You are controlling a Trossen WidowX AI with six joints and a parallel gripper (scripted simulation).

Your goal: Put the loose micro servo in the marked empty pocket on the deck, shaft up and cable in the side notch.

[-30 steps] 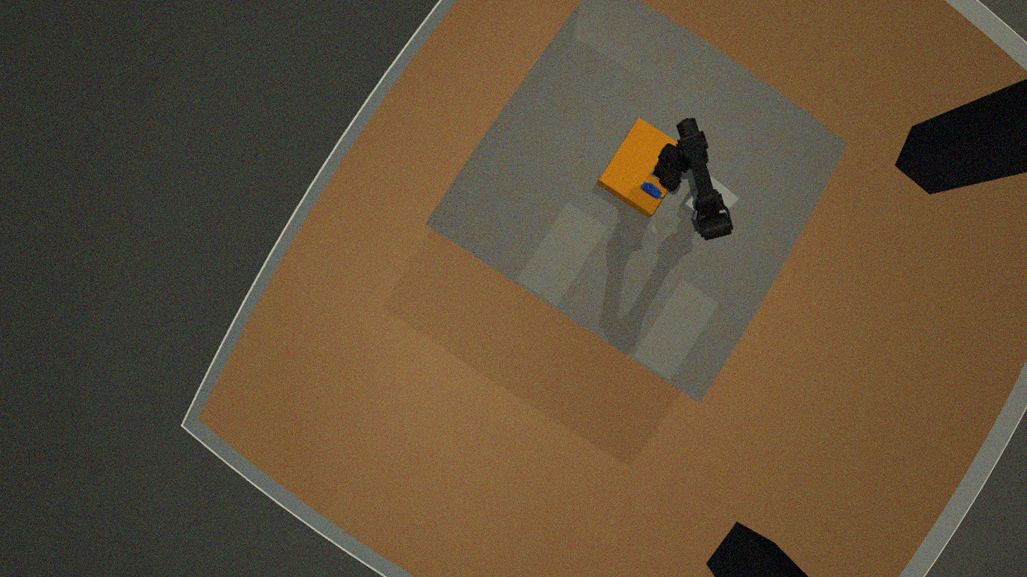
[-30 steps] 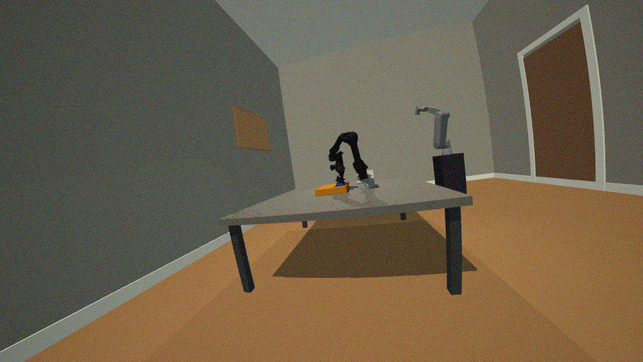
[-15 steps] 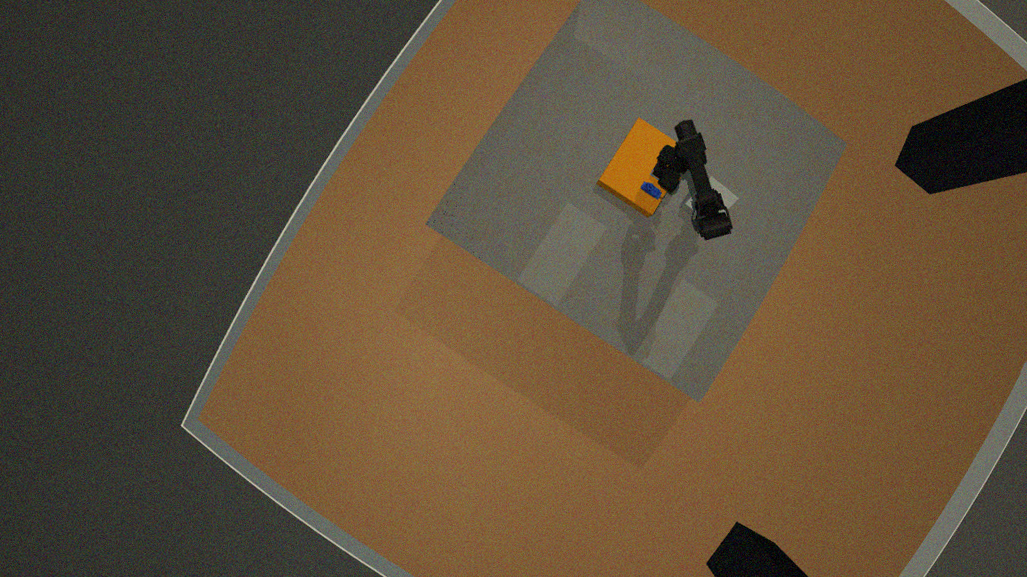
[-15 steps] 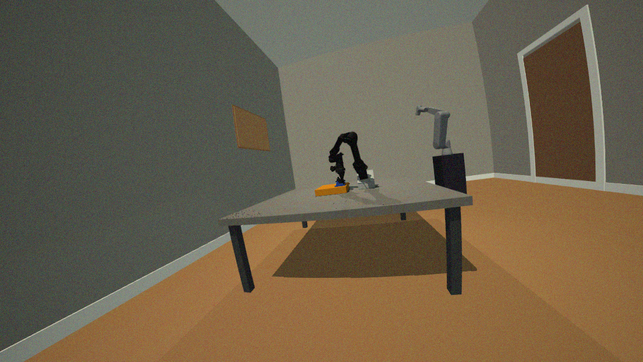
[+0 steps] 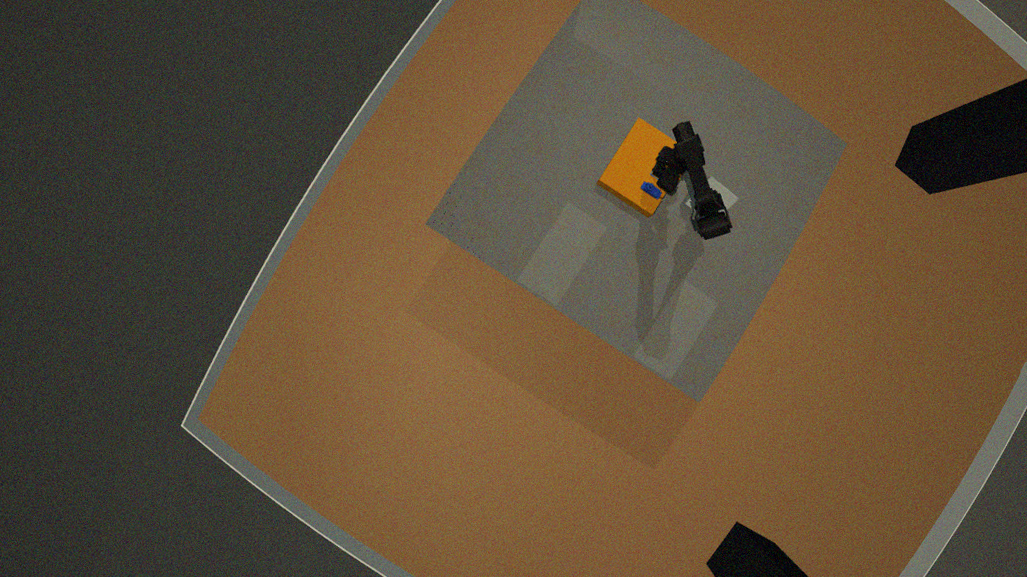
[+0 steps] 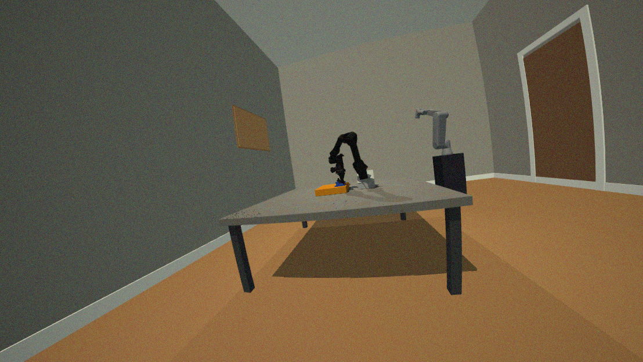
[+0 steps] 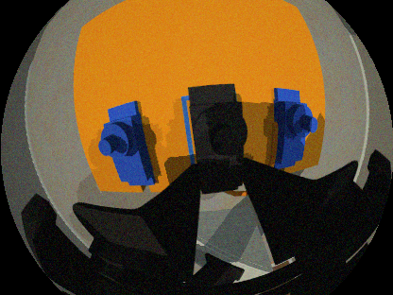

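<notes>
My gripper tip is now 120 mm short of the orange deck and 50 mm above it.
</notes>
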